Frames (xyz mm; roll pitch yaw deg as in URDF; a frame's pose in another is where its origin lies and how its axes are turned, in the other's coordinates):
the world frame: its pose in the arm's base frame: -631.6 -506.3 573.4 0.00 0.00 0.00
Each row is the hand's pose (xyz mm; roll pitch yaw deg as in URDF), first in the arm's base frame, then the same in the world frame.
Working: the arm's base frame: its pose in the world frame: 631.6 506.3 -573.4 0.00 0.00 0.00

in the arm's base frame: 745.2 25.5 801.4 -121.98 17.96 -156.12
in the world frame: 1376.8 531.8 228.0 -121.98 17.96 -156.12
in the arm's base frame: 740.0 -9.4 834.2 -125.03 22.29 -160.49
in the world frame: 1371.6 496.9 260.8 -125.03 22.29 -160.49
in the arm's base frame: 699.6 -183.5 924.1 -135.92 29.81 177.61
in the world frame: 1331.2 322.8 350.7 -135.92 29.81 177.61
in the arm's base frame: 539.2 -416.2 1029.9 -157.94 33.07 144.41
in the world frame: 1170.8 90.1 456.5 -157.94 33.07 144.41
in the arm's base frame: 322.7 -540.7 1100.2 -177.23 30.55 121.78
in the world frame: 954.3 -34.4 526.8 -177.23 30.55 121.78
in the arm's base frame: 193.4 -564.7 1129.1 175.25 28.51 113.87
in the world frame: 825.0 -58.4 555.7 175.25 28.51 113.87
